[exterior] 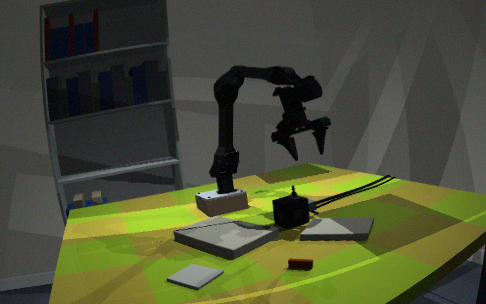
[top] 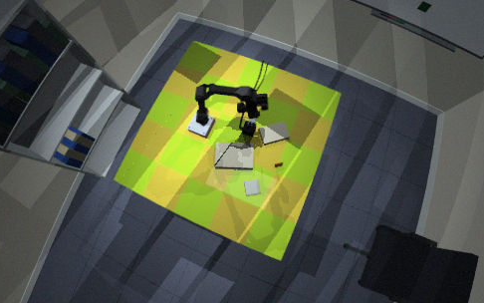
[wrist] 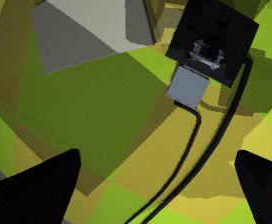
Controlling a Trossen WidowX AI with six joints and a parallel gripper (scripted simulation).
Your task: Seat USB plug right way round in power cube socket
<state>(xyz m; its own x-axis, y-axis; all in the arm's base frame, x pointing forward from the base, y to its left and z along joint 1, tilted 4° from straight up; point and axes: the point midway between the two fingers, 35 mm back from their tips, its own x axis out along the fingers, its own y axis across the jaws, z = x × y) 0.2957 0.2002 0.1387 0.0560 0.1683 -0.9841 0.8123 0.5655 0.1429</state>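
Right now my gripper tip is 6 cm to the left of the USB plug and 9 cm above it. Also, from my gripper tip: red block: 31 cm ahead, 17 cm to the right, 18 cm below; then thin tile: 24 cm ahead, 40 cm to the right, 18 cm below; then pale book: 16 cm ahead, 1 cm to the left, 18 cm below.
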